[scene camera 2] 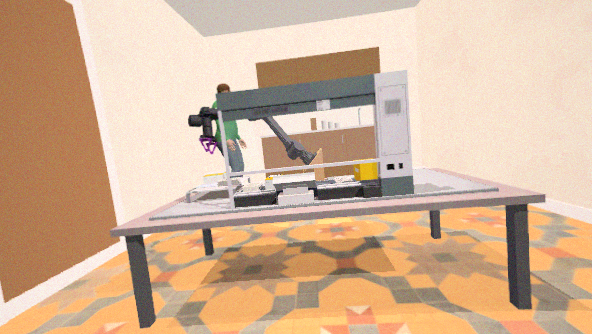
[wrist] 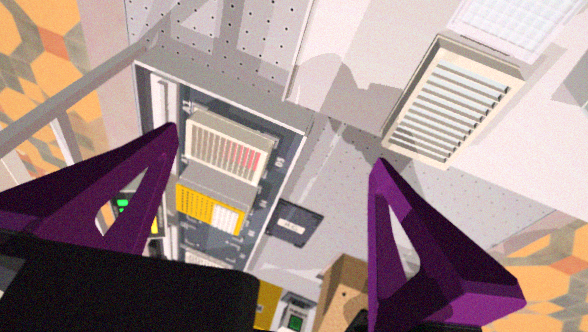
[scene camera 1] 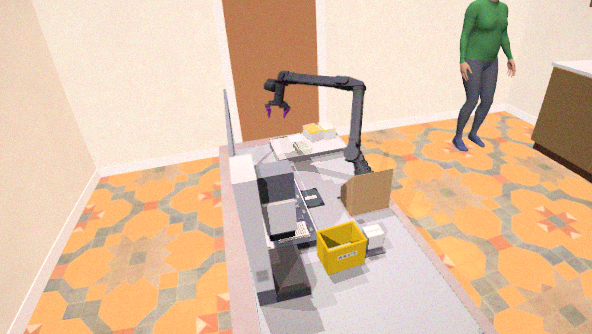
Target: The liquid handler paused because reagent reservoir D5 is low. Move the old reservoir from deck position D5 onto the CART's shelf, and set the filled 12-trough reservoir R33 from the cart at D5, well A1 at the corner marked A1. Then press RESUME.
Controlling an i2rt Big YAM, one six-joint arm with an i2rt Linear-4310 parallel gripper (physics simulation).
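Frame: origin at the arm's base, x ahead, y left, z up, level; metres.
Seen in the pictures: gripper, between the fingertips: [scene camera 2: 209, 153] [wrist: 277, 149] [scene camera 1: 276, 118]; arm's base, origin of its link: [scene camera 1: 364, 178].
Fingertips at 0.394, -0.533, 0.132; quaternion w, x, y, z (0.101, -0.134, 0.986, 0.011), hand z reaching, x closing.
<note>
Pixels of each thing's top centre, then the offset from my fingertips to it, as dx, dy, dz. "pt": a spot on its surface instead.
- old reservoir, centre of its top: [wrist: 223, 154] [scene camera 2: 252, 184] +0.051, +0.260, -0.193
- deck position marked D5, a spot on its surface: [wrist: 280, 162] pt -0.031, +0.248, -0.224
- cream 12-trough reservoir, centre of its top: [wrist: 443, 117] [scene camera 1: 301, 144] [scene camera 2: 229, 179] -0.141, +0.028, -0.184
- cart's white shelf, a spot on its surface: [wrist: 345, 30] pt -0.011, +0.018, -0.215
- box with a green button, a spot on its surface: [wrist: 295, 322] pt -0.335, +0.813, -0.195
- yellow-and-white tip rack, centre of its top: [wrist: 207, 213] [scene camera 2: 274, 176] +0.034, +0.383, -0.160
- clear plate, a spot on its surface: [wrist: 520, 22] pt -0.132, -0.072, -0.201
- handler's rail, a spot on its surface: [wrist: 75, 92] pt +0.240, +0.217, -0.133
- dark RG pad, centre of its top: [wrist: 290, 228] [scene camera 1: 310, 196] -0.135, +0.462, -0.261
- yellow waste bin, centre of its top: [wrist: 241, 326] [scene camera 1: 341, 235] [scene camera 2: 366, 160] -0.199, +0.887, -0.140
My gripper [scene camera 1: 277, 116] [scene camera 2: 208, 146] [wrist: 277, 149] is open and empty, high above the liquid handler's deck and the cart. In the wrist view, the old reservoir [wrist: 227, 149] sits at the deck position marked D5 [wrist: 280, 162], left of centre between the fingertips; some of its troughs look red. The cream 12-trough reservoir [scene camera 1: 302, 146] [wrist: 452, 102] with pale blue troughs lies on the cart's white shelf [scene camera 1: 281, 147] [wrist: 345, 30], beyond the right finger. Its label is not readable. A box with a green button [wrist: 295, 322] shows at the bottom; its label is too blurred to read.
A yellow-and-white tip rack [wrist: 210, 209] stands beside the old reservoir. A clear plate [wrist: 520, 22] lies by the cart reservoir. Yellow boxes [scene camera 1: 313, 131] stand on the cart. The handler's rail [wrist: 75, 92], dark RG pad [scene camera 1: 312, 197] [wrist: 294, 223], brown panel [scene camera 1: 371, 192] and yellow waste bin [scene camera 1: 347, 260] are nearby.
</note>
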